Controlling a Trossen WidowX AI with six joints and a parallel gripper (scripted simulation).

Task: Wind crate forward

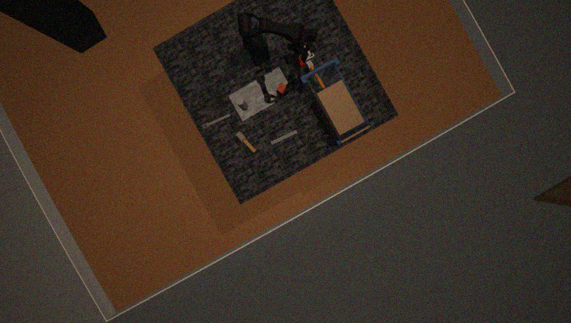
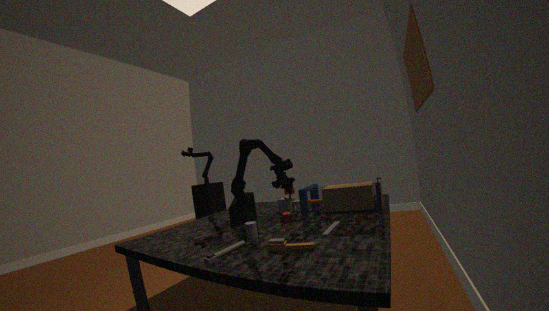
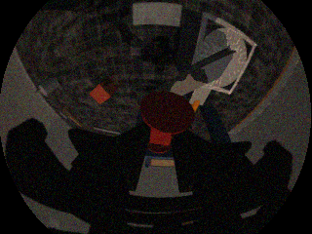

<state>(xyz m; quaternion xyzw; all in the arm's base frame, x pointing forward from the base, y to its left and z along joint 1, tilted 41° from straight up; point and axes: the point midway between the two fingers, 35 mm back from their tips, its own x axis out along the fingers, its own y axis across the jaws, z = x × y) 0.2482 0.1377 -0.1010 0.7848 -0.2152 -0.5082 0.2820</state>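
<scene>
The winch handle is 40 mm behind my gripper tip, 30 mm to the left of it and 30 mm below it. Also, from my gripper tip: red grip: 10 mm behind; then blue steel frame: 80 mm to the left, 80 mm ahead, 30 mm below; then winch: 100 mm below, 90 mm behind, 70 mm to the left.
</scene>
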